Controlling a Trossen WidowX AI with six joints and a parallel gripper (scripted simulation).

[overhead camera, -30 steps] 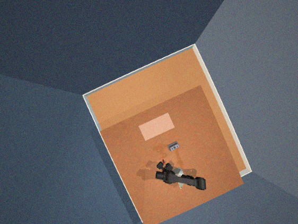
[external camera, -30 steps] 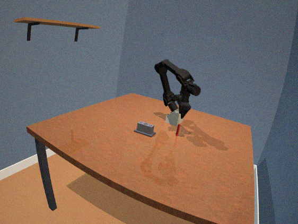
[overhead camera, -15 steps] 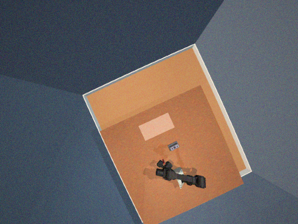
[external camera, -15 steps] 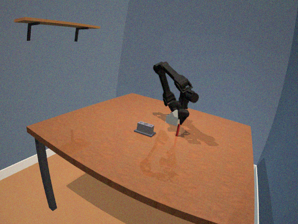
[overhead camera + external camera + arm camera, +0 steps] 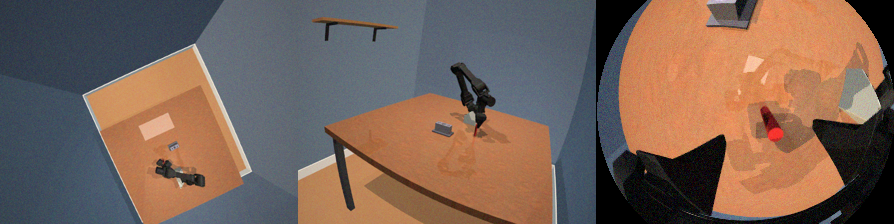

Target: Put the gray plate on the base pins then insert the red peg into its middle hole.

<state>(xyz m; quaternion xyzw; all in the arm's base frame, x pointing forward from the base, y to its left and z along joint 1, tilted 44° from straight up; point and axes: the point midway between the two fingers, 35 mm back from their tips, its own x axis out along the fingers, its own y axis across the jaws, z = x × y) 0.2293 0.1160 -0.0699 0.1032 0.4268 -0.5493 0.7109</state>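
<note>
The red peg lies 30 mm below my gripper tip. The rest, counted from my gripper tip: gray plate 110 mm ahead, 170 mm to the right, 30 mm below; gray base 110 mm ahead, 170 mm to the right, 60 mm below.
</note>
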